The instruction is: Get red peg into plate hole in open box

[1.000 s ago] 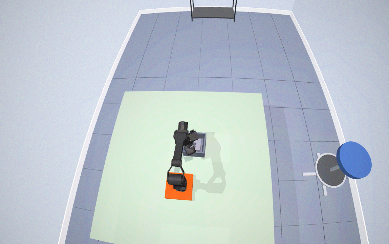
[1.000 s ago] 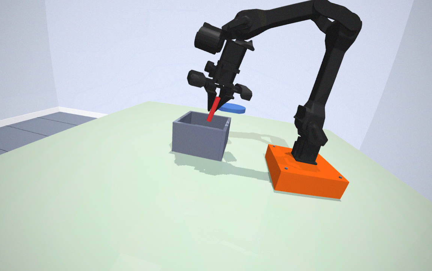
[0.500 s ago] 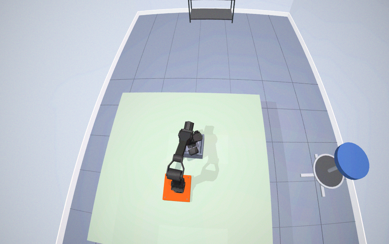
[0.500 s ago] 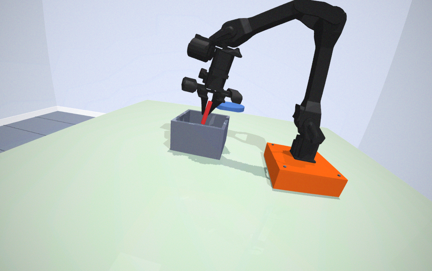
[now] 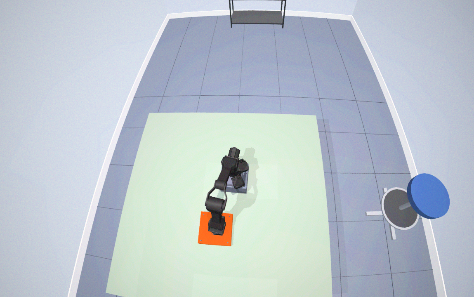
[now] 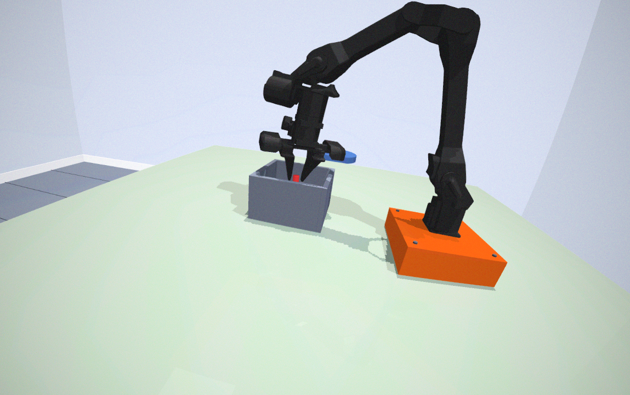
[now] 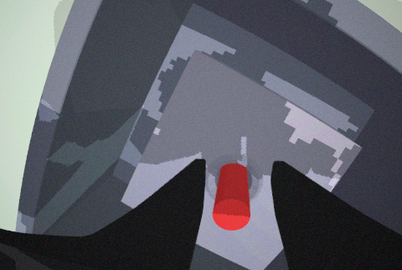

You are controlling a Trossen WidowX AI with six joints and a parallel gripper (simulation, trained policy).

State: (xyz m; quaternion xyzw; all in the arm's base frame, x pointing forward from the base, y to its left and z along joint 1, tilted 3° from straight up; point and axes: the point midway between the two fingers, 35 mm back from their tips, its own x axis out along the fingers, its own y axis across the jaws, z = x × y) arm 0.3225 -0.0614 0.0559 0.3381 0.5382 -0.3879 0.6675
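My gripper tip is now 10 mm to the right of the red peg and 20 mm above it. The rest, counted from my gripper tip: plate 10 mm to the left, 30 mm below; grey box 10 mm to the left, 50 mm below.
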